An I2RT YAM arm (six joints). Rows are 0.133 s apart.
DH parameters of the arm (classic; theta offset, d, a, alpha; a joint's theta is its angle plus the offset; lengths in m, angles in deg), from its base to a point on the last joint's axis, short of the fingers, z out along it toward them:
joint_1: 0 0.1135 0.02 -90
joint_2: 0 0 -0.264 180
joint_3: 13.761 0 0.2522 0
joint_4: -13.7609 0 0.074 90
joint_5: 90 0 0 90
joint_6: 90 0.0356 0 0
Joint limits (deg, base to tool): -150..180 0..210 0..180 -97..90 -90..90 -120..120
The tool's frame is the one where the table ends.
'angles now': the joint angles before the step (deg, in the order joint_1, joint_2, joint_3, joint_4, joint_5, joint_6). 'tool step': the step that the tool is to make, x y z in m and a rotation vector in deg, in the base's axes. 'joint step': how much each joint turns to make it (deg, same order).
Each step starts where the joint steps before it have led.
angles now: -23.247, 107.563, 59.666, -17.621, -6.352, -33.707
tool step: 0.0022, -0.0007, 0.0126, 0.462, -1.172, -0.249
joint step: -0.035, -1.315, 1.392, -1.746, -0.714, 0.573
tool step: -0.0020, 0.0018, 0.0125, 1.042, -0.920, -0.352
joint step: 0.038, -2.024, 0.476, -1.944, -1.021, 0.933
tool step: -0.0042, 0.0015, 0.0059, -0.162, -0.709, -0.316
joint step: -0.046, -1.700, -0.809, -0.133, 0.003, 0.304
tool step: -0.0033, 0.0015, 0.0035, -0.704, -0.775, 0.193
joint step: 0.036, -1.329, -0.962, 0.581, 0.231, -0.299
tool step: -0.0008, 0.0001, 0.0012, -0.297, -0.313, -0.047
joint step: -0.023, -0.381, -0.248, 0.265, 0.143, -0.049
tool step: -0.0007, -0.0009, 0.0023, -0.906, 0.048, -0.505
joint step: -0.086, -0.388, 0.061, -0.139, 0.948, -0.034
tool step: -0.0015, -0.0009, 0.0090, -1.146, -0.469, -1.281
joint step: -0.100, -1.359, 0.449, -0.856, 1.328, 0.619
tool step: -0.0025, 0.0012, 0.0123, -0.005, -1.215, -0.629
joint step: 0.008, -2.004, 0.450, -1.261, -0.097, 0.794
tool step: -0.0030, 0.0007, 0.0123, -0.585, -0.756, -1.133
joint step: -0.012, -1.922, 0.621, -1.541, 0.780, 0.842
